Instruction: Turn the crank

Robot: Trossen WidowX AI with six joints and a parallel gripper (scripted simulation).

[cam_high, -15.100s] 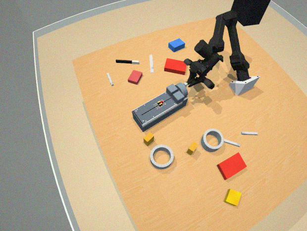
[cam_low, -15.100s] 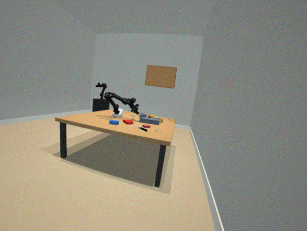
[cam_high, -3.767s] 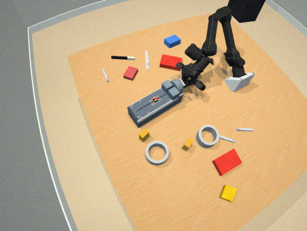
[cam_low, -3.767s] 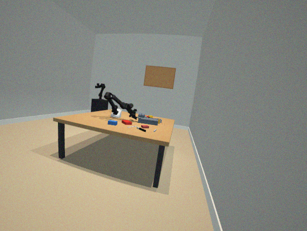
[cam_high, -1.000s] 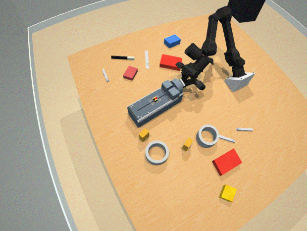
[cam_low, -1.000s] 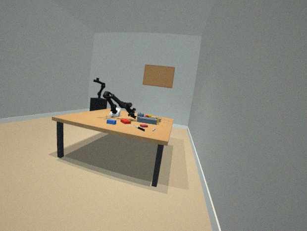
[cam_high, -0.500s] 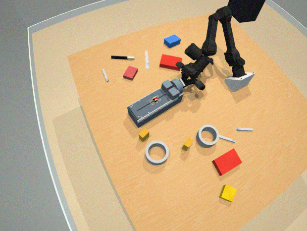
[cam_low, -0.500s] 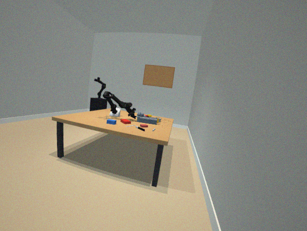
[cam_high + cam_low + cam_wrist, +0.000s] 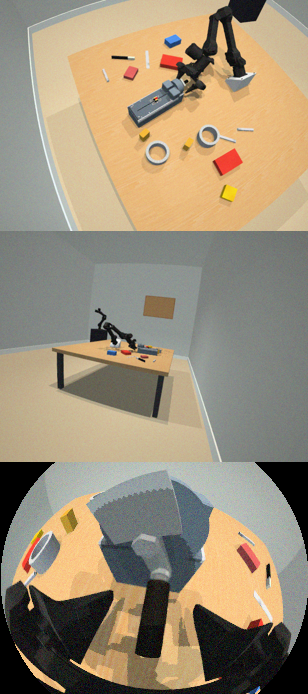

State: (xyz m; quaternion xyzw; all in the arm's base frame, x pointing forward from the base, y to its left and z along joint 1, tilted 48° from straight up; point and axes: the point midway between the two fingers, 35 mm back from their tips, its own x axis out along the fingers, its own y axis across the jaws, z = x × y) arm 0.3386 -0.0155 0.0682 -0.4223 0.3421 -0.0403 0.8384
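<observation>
My gripper tip is 2 cm past the dark crank handle and 3 cm below it. From my gripper tip the other things lie so: red block 20 cm ahead, 20 cm to the right, 2 cm below; then red pointer 16 cm ahead, 5 cm to the left, 5 cm above; then black marker 19 cm ahead, 33 cm to the right, 2 cm below.
</observation>
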